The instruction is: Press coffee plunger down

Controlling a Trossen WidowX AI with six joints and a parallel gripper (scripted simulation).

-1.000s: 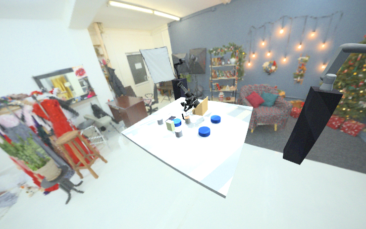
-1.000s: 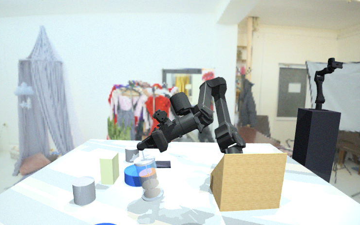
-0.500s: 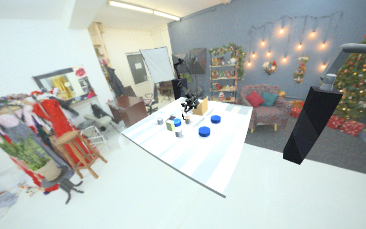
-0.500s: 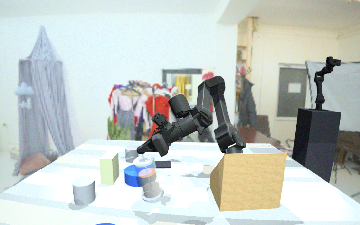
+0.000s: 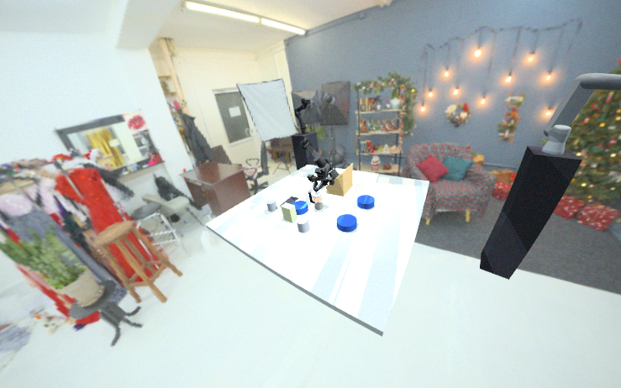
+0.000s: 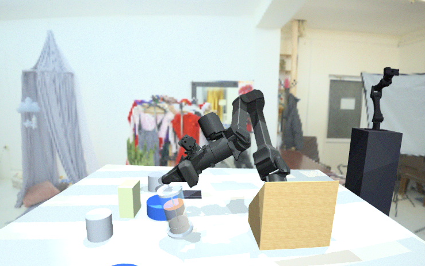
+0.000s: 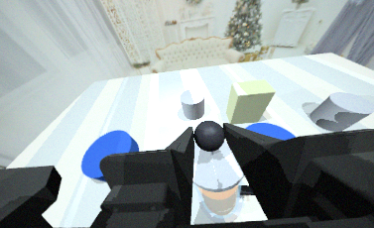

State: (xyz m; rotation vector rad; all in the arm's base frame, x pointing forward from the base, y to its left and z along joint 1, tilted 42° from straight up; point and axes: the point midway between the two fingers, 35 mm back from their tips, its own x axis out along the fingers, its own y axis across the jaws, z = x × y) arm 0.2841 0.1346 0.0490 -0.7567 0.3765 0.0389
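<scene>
My gripper tip is 8 cm above the coffee press, 3 cm to the left of it and 2 cm past it. Also, from my gripper tip: dark flat tile (29 cm to the right, 17 cm below, 2 cm ahead).
</scene>
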